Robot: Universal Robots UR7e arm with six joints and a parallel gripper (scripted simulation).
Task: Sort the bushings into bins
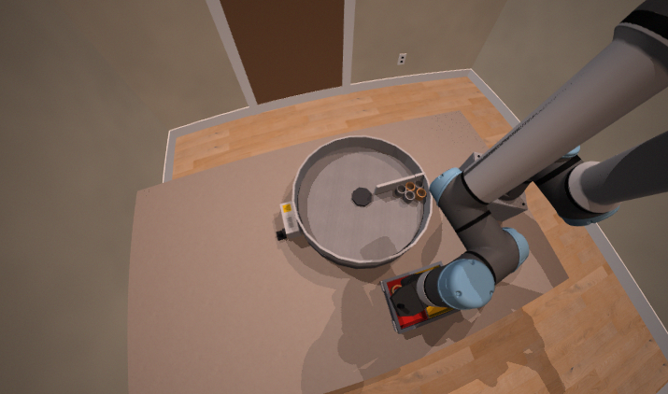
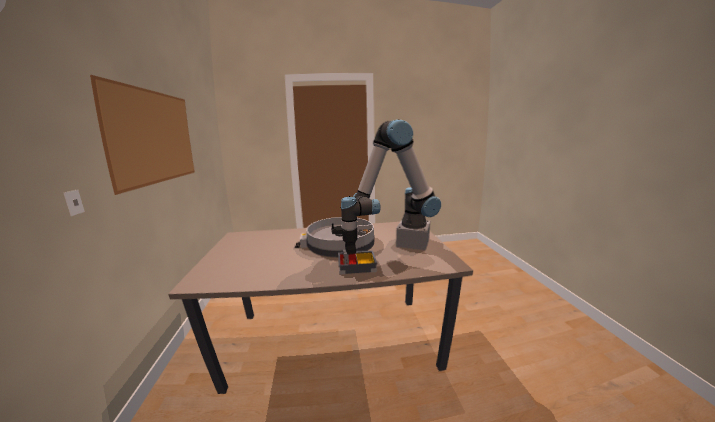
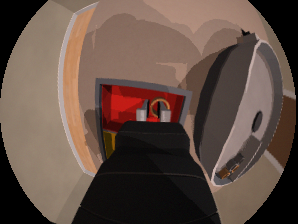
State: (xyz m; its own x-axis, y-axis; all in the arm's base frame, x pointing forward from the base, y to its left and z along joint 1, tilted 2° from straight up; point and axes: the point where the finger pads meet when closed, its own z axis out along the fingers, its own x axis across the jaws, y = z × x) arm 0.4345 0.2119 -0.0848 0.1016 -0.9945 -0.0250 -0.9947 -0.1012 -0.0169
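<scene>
My hand is 5 cm past the red bin and 2 cm to the right of it. Also, from my hand: turntable 1 cm ahead, 31 cm to the right, 2 cm above.
</scene>
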